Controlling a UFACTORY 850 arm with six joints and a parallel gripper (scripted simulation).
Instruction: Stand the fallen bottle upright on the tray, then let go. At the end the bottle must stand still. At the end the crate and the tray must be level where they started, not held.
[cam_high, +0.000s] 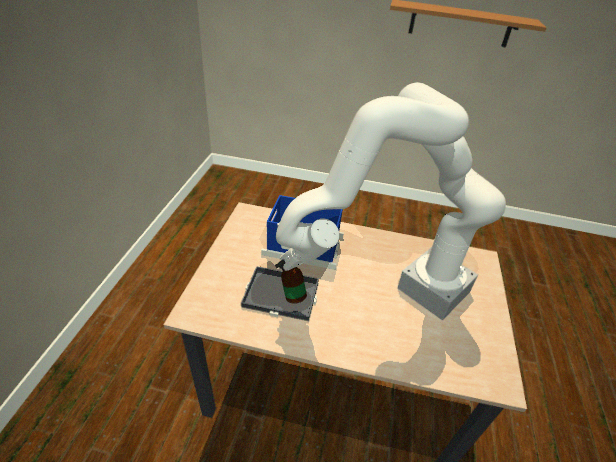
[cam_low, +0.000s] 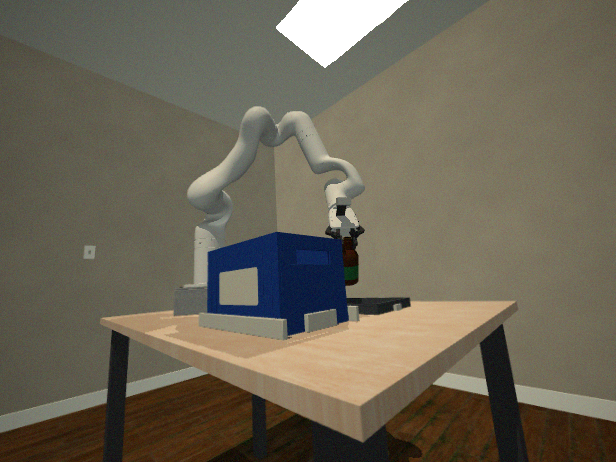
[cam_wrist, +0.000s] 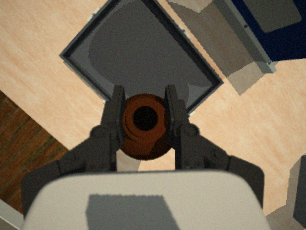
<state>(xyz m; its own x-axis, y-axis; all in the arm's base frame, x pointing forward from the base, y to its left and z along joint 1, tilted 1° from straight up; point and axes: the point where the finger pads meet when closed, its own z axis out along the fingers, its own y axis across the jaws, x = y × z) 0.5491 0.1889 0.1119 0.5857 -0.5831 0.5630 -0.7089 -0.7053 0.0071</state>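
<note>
The bottle lies 50 mm below my hand, 20 mm to the left of it and 20 mm behind it. Also, from my hand: dark tray: 190 mm below, 30 mm to the right, 30 mm ahead; blue crate: 320 mm to the right, 120 mm below, 10 mm behind.
</note>
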